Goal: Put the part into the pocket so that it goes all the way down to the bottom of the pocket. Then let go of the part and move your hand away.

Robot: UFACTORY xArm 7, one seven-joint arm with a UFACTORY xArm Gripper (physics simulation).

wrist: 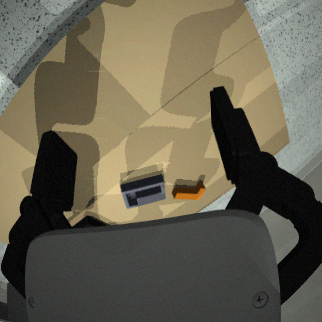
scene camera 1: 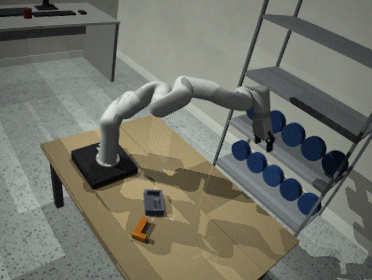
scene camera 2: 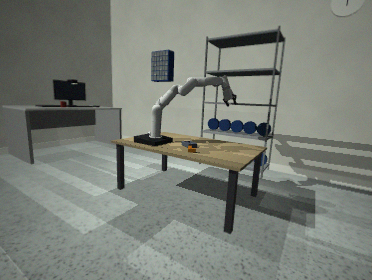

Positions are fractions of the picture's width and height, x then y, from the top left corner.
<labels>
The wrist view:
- my gripper: 0.41, 0.38
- pocket block: 0.47, 0.59
</labels>
